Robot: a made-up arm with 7 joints.
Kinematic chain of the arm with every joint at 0, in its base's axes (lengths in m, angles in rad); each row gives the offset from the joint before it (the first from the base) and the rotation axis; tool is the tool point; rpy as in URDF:
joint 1: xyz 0 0 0.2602 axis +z
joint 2: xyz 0 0 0 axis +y
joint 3: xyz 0 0 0.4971 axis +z
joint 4: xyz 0.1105 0 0 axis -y
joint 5: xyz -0.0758 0 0.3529 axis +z
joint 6: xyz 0 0 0 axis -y
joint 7: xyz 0.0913 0 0 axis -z
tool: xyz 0 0 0 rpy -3.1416 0 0
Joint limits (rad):
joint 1: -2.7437..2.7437
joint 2: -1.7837..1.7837
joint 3: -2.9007..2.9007
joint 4: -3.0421..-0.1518
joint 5: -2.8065..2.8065
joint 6: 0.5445..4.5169
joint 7: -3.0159..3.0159
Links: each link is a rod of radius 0.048 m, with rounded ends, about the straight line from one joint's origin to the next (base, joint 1, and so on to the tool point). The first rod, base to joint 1, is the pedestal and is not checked.
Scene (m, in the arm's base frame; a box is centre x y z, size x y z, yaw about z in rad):
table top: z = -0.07
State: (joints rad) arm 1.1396 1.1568 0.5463 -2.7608 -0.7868 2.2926 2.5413
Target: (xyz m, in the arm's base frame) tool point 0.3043 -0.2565 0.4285
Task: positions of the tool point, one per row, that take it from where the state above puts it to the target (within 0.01 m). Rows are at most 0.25 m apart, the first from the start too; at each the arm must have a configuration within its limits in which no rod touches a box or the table.
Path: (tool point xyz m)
1: 0.0916 0.3556 0.0715
2: 0.2793 0.2851 0.1367
3: 0.4018 0.1277 0.2310
4: 0.4140 -0.0740 0.3359
5: 0.3043 -0.2565 0.4285

